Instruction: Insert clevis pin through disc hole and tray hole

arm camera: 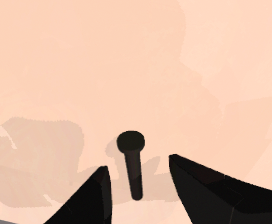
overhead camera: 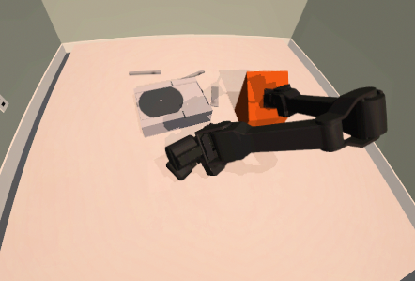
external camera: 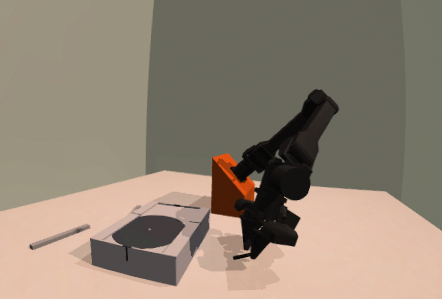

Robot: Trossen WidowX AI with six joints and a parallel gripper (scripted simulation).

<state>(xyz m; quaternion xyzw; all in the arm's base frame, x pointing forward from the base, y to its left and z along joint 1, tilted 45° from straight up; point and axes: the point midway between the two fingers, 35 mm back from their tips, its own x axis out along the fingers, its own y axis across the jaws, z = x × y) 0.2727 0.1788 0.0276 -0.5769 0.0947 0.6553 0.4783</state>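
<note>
My gripper tip is now 1 cm to the left of the steel clevis pin. Also, from my gripper tip: steel tray 5 cm ahead, 21 cm to the right, 4 cm above; then thin grey bar 17 cm ahead, 43 cm to the right; then dark flat disc 9 cm ahead, 20 cm to the right, 5 cm above.
</note>
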